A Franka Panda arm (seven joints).
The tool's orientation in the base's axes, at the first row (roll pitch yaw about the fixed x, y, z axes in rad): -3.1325, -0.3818, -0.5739
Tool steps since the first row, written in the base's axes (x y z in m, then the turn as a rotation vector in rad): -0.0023, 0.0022, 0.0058, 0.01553, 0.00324, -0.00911; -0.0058, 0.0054, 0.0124, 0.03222, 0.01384, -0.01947; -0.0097, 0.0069, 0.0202, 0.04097, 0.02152, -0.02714; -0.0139, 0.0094, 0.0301, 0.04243, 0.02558, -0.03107; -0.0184, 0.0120, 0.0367, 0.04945, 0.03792, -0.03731; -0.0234, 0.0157, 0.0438, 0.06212, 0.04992, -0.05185; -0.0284, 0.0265, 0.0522, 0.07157, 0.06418, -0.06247; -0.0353, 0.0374, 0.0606, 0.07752, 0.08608, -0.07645; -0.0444, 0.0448, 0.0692, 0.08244, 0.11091, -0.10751
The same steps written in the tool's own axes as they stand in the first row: -0.0007, -0.0007, -0.0065, 0.00708, -0.01104, 0.01276; -0.0026, -0.0015, -0.0144, 0.01088, -0.02888, 0.02561; -0.0035, -0.0007, -0.0232, 0.01097, -0.04001, 0.03402; -0.0044, -0.0007, -0.0342, 0.00860, -0.04418, 0.03734; -0.0067, -0.0005, -0.0422, 0.00553, -0.05830, 0.04296; -0.0098, -0.0009, -0.0511, 0.00394, -0.07512, 0.05814; -0.0160, -0.0074, -0.0626, 0.00017, -0.09214, 0.06822; -0.0238, -0.0129, -0.0747, -0.01144, -0.11366, 0.07883; -0.0314, -0.0143, -0.0870, -0.03169, -0.13696, 0.10438
